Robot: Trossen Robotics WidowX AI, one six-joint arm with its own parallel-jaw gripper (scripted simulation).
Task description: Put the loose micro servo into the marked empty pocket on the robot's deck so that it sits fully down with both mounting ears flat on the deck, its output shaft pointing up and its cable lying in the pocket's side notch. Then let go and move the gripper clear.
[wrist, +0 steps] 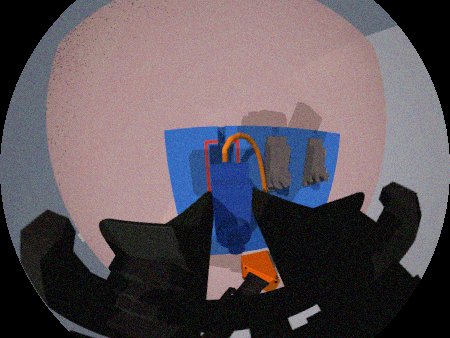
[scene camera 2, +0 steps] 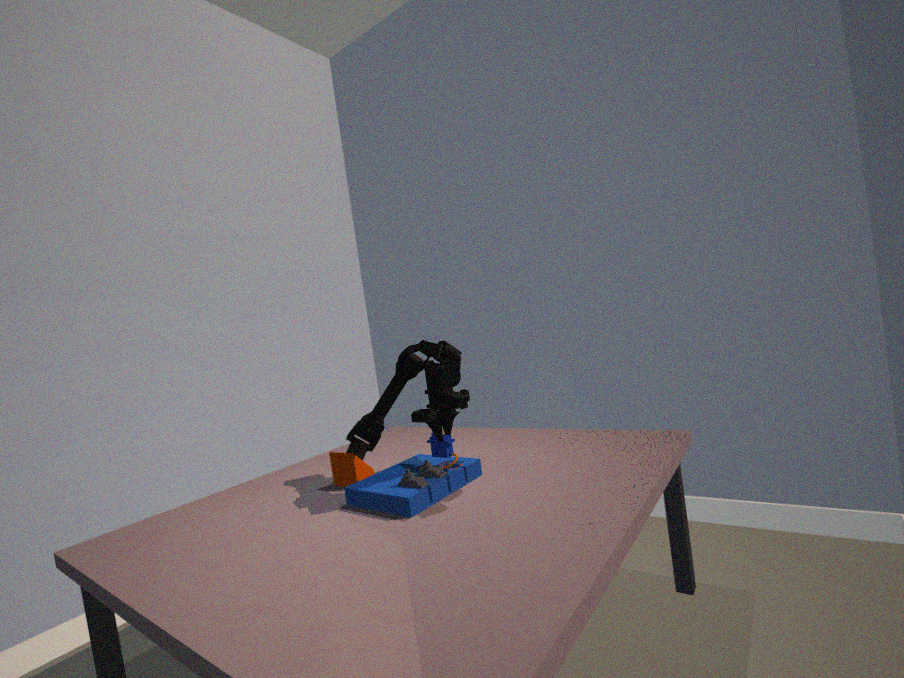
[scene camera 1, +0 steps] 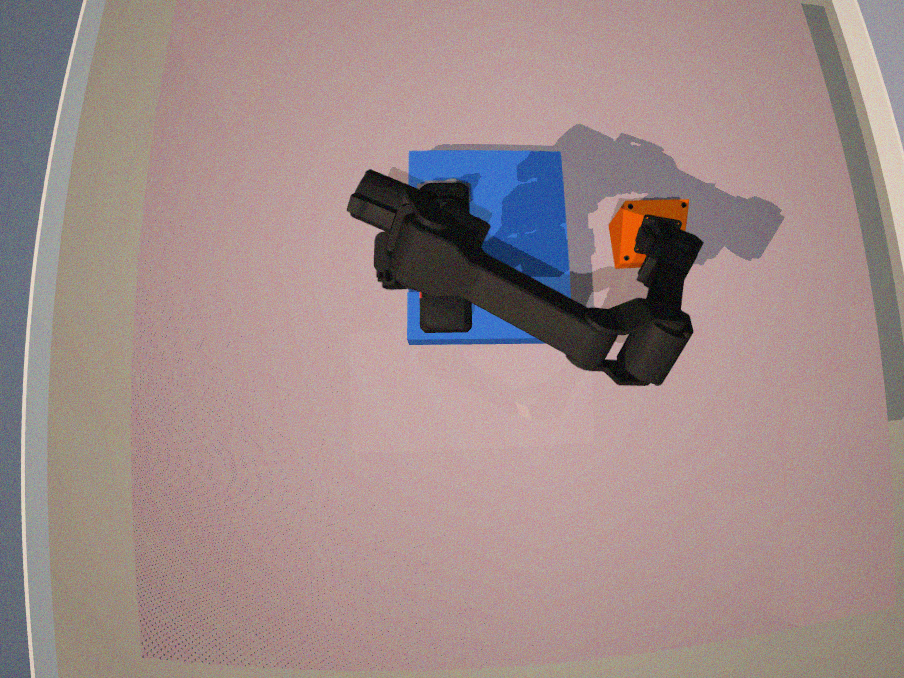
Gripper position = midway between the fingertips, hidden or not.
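Observation:
The gripper is visible at (scene camera 1: 446, 274), (scene camera 2: 444, 439) and (wrist: 230, 195). A deck is visible at (scene camera 1: 520, 194), (scene camera 2: 368, 493) and (wrist: 314, 195).

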